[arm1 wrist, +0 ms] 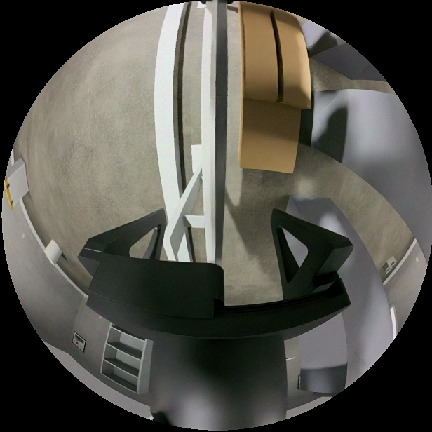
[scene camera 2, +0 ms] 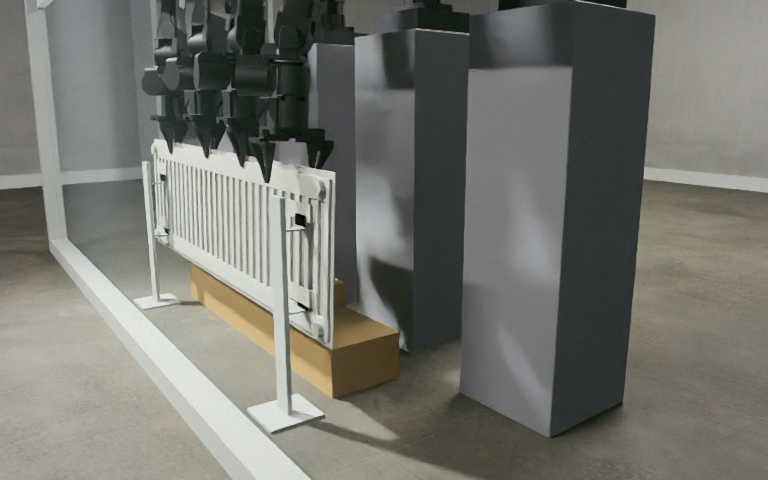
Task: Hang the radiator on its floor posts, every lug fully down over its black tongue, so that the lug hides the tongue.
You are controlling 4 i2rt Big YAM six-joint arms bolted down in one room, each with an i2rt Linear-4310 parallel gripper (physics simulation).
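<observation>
The white ribbed radiator (arm1 wrist: 208, 115) (scene camera 2: 226, 220) stands upright behind two white floor posts (scene camera 2: 281, 316) (scene camera 2: 150, 237). Its lower edge is by the front of the tan block; contact cannot be told. Black tongues (scene camera 2: 300, 219) (scene camera 2: 303, 306) show uncovered at the near post. Arm1's gripper (arm1 wrist: 218, 215) is open, one finger each side of the radiator's top edge. In scene camera 2 the nearest gripper (scene camera 2: 295, 169) is wide open astride the top edge. Three more grippers (scene camera 2: 246, 152) (scene camera 2: 211, 148) (scene camera 2: 174, 144) stand along the top edge farther left; their far fingers are partly hidden.
The stepped tan block (arm1 wrist: 272, 135) (scene camera 2: 365, 362) is beside the radiator. Tall grey pedestals (scene camera 2: 512, 198) (scene camera 2: 385, 169) stand behind it. A long white floor beam (arm1 wrist: 166, 100) (scene camera 2: 141, 339) runs along the posts' side, with a glass-like panel above it.
</observation>
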